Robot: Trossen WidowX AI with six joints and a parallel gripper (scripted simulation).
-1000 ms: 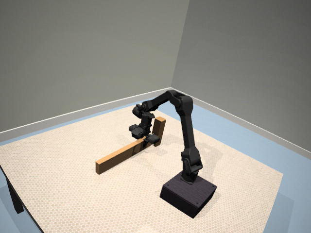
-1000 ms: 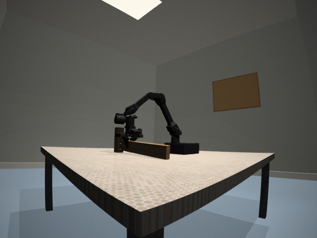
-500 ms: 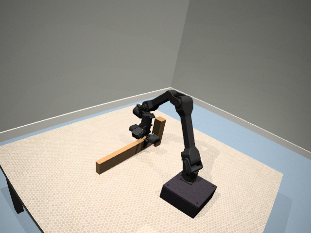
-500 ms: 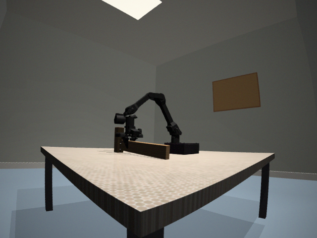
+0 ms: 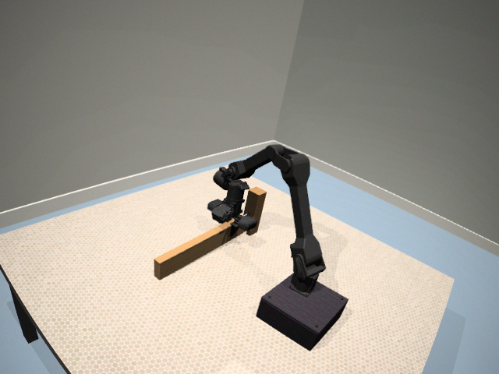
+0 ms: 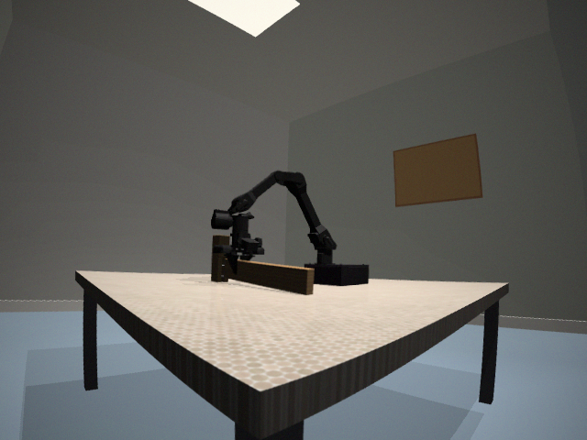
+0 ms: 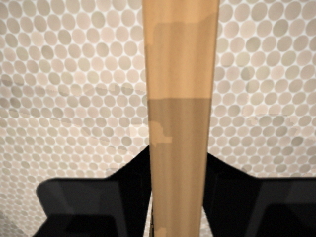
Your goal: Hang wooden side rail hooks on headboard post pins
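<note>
The headboard post is 130 mm to the right of my gripper tip, 40 mm above it and 10 mm behind it.
</note>
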